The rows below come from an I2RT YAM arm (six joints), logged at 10 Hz.
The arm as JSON. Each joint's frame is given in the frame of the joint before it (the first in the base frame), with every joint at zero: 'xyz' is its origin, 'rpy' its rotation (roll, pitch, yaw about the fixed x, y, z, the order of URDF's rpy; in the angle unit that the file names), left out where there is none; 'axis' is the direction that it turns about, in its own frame. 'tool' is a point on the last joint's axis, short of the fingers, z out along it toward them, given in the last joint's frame.
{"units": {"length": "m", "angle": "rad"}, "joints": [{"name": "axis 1", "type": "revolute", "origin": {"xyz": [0.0, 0.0, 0.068]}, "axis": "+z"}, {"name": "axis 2", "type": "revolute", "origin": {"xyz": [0.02, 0.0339, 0.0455], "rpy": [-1.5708, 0.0, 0.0]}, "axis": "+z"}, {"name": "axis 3", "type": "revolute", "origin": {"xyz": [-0.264, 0.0, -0.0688], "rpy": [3.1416, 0.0, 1.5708]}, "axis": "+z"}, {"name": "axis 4", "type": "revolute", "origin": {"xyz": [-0.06, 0.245, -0.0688], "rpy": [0.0, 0.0, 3.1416]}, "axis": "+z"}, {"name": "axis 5", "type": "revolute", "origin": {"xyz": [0.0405, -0.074, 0.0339], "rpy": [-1.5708, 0.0, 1.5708]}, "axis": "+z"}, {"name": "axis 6", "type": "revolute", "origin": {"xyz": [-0.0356, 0.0, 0.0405], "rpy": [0.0, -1.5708, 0.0]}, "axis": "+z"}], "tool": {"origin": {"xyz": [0.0, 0.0, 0.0]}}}
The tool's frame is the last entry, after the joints.
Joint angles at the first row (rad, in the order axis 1, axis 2, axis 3, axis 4, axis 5, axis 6):
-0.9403, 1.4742, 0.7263, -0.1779, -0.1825, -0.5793
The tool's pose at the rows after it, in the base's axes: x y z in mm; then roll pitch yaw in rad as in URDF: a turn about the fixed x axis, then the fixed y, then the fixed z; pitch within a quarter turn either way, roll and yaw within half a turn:
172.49 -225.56 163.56 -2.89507 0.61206 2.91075
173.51 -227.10 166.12 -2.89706 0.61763 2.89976
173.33 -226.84 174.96 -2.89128 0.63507 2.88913
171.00 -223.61 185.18 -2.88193 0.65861 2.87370
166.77 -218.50 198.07 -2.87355 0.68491 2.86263
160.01 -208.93 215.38 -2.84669 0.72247 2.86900
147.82 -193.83 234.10 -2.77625 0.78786 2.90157
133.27 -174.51 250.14 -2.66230 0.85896 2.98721
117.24 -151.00 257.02 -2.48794 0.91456 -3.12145
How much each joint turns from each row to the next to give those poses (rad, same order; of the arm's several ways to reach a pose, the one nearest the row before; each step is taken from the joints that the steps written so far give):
0.0001, 0.0227, 0.0107, -0.0005, 0.0038, 0.0068
-0.0001, 0.0004, 0.0106, -0.0051, 0.0019, 0.0109
0.0004, -0.0241, 0.0124, -0.0173, 0.0026, 0.0163
0.0009, -0.0421, 0.0009, -0.0160, 0.0066, 0.0231
-0.0013, -0.0563, 0.0015, -0.0299, 0.0012, 0.0189
0.0011, -0.0858, -0.0044, -0.0370, 0.0028, 0.0138
-0.0026, -0.1278, -0.0315, -0.0115, 0.0084, 0.0105
-0.0014, -0.1499, -0.0470, 0.0004, 0.0029, -0.0090
0.0013, -0.1711, -0.0775, 0.0193, -0.0168, -0.0446

